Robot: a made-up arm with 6 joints.
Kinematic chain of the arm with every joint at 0, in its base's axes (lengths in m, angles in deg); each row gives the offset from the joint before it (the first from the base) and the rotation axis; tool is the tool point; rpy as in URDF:
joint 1: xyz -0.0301 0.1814 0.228 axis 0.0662 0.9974 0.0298
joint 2: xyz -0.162 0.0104 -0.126 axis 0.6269 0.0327 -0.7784
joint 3: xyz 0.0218 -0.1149 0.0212 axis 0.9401 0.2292 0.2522
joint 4: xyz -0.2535 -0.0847 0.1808 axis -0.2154 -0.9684 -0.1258
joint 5: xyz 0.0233 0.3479 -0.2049 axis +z
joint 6: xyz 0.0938 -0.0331 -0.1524 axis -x
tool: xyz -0.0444 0.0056 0.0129 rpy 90 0 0
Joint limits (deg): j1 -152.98..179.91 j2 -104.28..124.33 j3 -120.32..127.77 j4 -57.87..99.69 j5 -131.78..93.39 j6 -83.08..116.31
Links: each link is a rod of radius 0.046 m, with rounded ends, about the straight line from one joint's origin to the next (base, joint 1, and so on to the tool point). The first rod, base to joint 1, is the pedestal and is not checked.
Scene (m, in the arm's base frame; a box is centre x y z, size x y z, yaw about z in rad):
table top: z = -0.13
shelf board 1: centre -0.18 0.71 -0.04 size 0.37 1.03 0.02 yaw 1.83
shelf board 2: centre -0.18 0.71 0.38 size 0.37 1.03 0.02 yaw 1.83
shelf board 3: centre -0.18 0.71 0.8 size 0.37 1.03 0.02 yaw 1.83
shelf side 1: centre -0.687 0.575 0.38 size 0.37 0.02 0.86 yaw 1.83
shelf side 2: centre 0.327 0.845 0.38 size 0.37 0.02 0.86 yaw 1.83
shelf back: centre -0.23 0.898 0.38 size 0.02 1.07 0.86 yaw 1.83
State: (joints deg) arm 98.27 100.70 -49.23 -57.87 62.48 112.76
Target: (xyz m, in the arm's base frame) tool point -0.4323 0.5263 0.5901
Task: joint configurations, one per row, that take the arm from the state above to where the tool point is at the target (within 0.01 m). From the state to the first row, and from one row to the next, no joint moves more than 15 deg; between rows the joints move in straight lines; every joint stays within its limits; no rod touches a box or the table.
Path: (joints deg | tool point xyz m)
1: 93.98 104.29 -51.11 -43.84 65.15 103.72 | -0.0615 0.6504 0.2034
2: 89.69 107.88 -52.99 -29.81 67.82 94.68 | -0.1465 0.6154 0.1967
3: 85.41 111.46 -54.87 -15.78 70.49 85.64 | -0.2228 0.5655 0.1877
4: 81.12 115.05 -56.75 -1.76 73.16 76.60 | -0.2877 0.5033 0.1776
5: 76.83 118.64 -58.63 12.27 75.83 67.56 | -0.3398 0.4314 0.1679
6: 72.54 122.23 -60.51 26.30 78.50 58.52 | -0.3778 0.3526 0.1592
7: 82.91 107.98 -61.63 21.17 72.30 72.36 | -0.4101 0.3666 0.2501
8: 93.28 93.73 -62.75 16.04 66.10 86.21 | -0.4255 0.3677 0.3573
9: 103.65 79.48 -63.88 10.90 59.90 100.06 | -0.4163 0.3524 0.4742
10: 114.01 65.23 -65.00 5.77 53.70 113.91 | -0.3774 0.3192 0.5901
11: 109.91 66.38 -68.94 -5.24 55.50 113.85 | -0.4009 0.3865 0.6039
12: 105.81 67.54 -72.88 -16.25 57.30 113.79 | -0.4193 0.4563 0.6040
13: 101.71 68.69 -76.82 -27.25 59.09 113.73 | -0.4323 0.5263 0.5901

